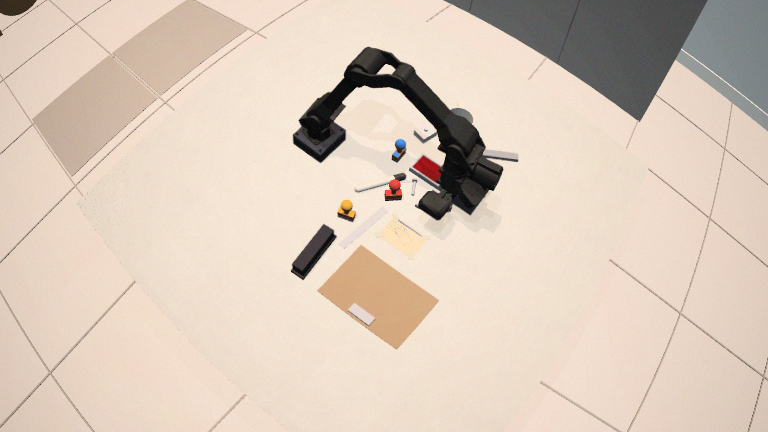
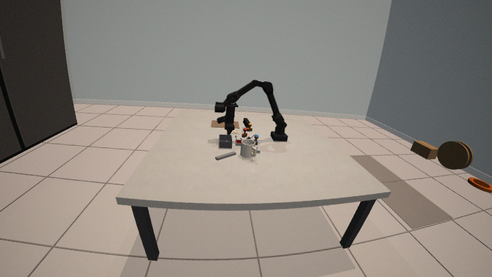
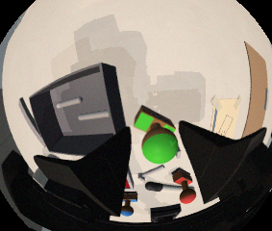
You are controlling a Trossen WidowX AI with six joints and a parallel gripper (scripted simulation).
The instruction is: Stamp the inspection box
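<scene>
Right now the green-knobbed stamp is 1 cm below my gripper tip. Also, from my gripper tip: dark tray (9 cm to the left, 2 cm below); red-knobbed stamp (11 cm behind, 7 cm to the right, 1 cm below); red ink pad (10 cm behind, 5 cm to the left, 3 cm below).
</scene>
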